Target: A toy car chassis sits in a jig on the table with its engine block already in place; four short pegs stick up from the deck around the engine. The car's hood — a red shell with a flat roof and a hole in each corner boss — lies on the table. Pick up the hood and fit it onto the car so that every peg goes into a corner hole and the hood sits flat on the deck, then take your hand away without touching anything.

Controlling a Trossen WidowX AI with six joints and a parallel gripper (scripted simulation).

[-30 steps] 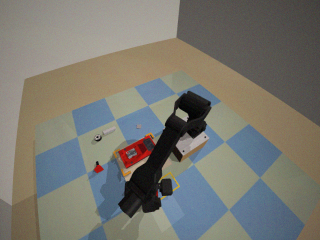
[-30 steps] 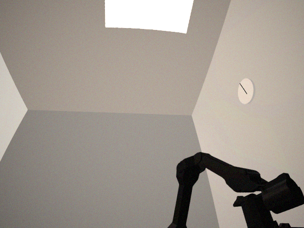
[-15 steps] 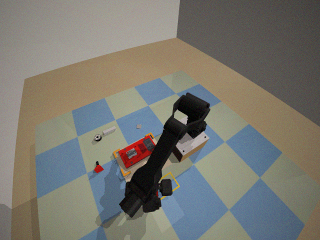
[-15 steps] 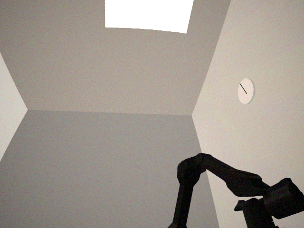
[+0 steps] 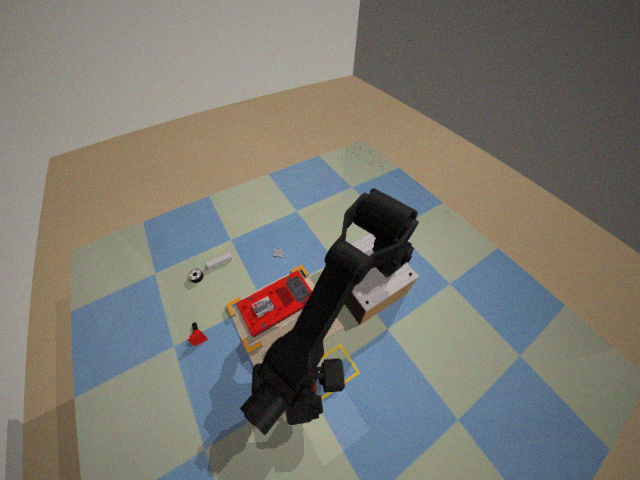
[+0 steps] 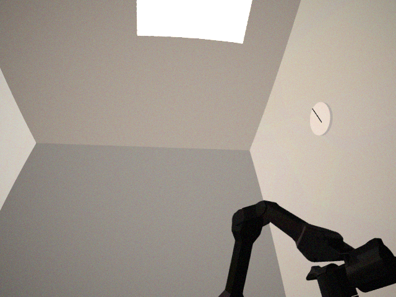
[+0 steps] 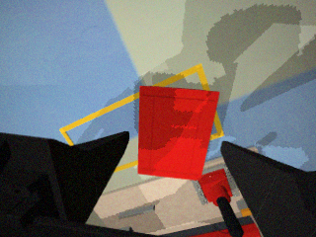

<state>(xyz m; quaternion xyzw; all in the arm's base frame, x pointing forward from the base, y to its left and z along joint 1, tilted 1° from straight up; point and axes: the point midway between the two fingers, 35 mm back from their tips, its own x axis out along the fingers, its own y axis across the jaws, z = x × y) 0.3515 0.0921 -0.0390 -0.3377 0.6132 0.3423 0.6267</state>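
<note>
Right now the red hood is 1 cm below my gripper tip. Round my gripper tip: wheel (44 cm to the right, 10 cm ahead, 2 cm below); then small grey disc (36 cm to the right, 16 cm behind, 3 cm below); then grey engine block (21 cm to the right, 2 cm behind).
</note>
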